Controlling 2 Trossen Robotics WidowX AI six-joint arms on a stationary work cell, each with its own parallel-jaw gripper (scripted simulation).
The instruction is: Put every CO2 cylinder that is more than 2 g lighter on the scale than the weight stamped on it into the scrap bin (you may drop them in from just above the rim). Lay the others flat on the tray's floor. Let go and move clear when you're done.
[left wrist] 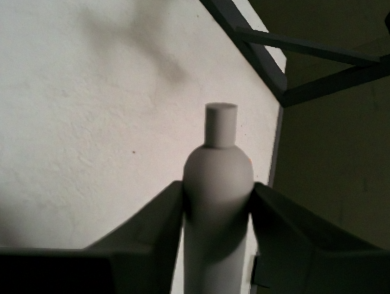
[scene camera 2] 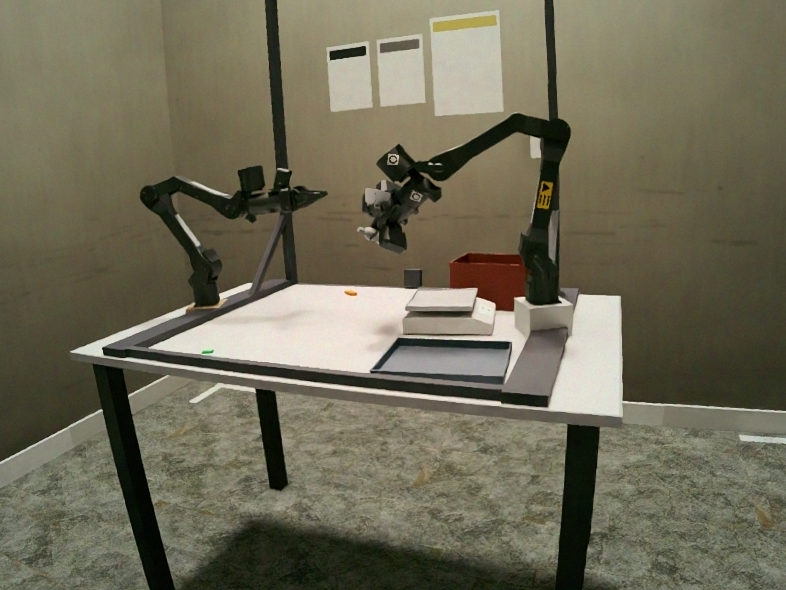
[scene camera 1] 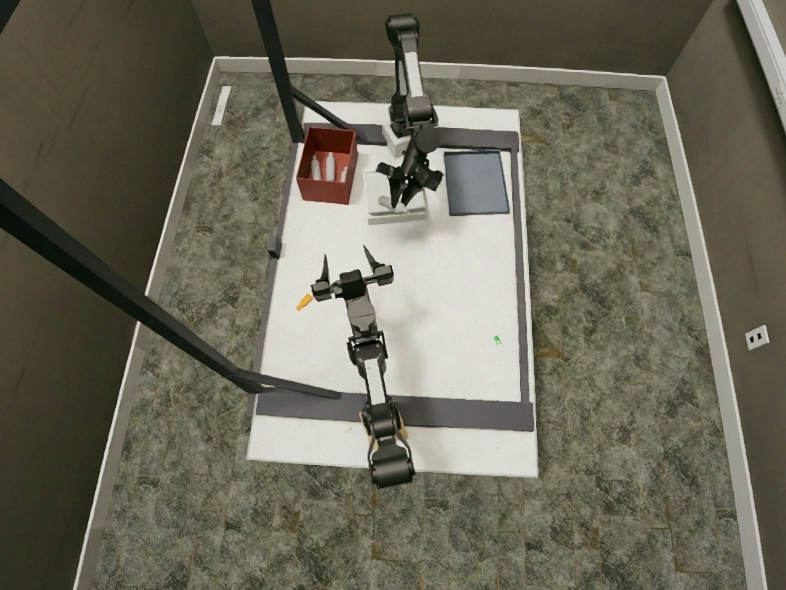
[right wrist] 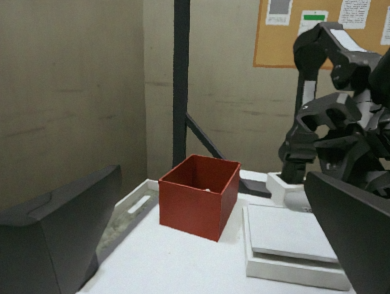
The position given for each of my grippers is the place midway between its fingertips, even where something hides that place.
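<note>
I can see a red scrap bin (scene camera 1: 319,141), (scene camera 2: 497,282), (right wrist: 184,204), though in the left wrist view the bin is out of frame. There is a scale platform (scene camera 2: 423,299), (scene camera 1: 376,184), (right wrist: 273,229) in the scene with it. My left gripper (scene camera 2: 371,235), (left wrist: 216,190), (scene camera 1: 397,208), (right wrist: 338,206) is visible to me, and so is my right gripper (scene camera 1: 344,250). I also find a CO2 cylinder (left wrist: 218,176).
</note>
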